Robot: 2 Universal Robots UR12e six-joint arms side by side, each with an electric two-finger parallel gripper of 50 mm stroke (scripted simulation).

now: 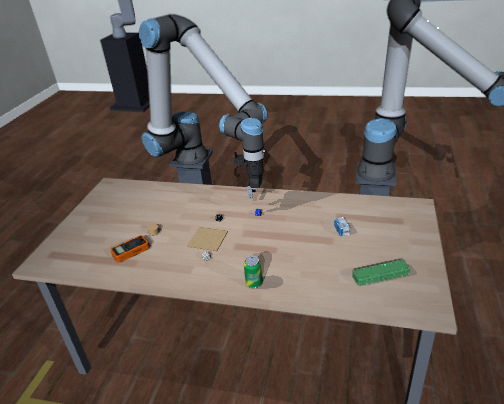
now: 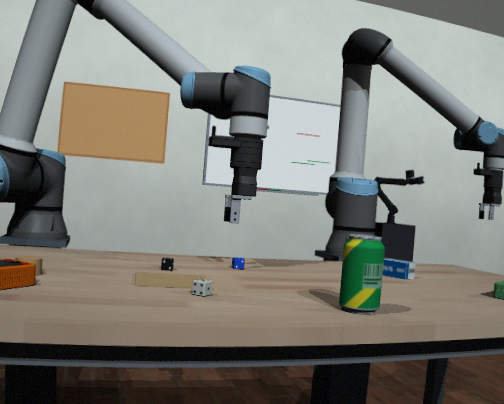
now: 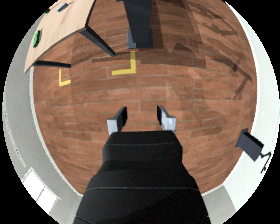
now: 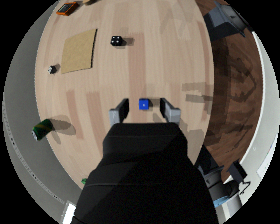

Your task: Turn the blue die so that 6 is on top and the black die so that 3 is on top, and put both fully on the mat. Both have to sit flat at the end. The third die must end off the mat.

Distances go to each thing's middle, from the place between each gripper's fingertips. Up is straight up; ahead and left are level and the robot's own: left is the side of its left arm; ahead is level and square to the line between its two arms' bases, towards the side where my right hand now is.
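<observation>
Counting from my right hand (image 2: pixel 231 222), I find the tan mat (image 2: pixel 147 279) 150 mm to the right of it and 220 mm ahead of it, and the mat is also 120 mm below it.
</observation>
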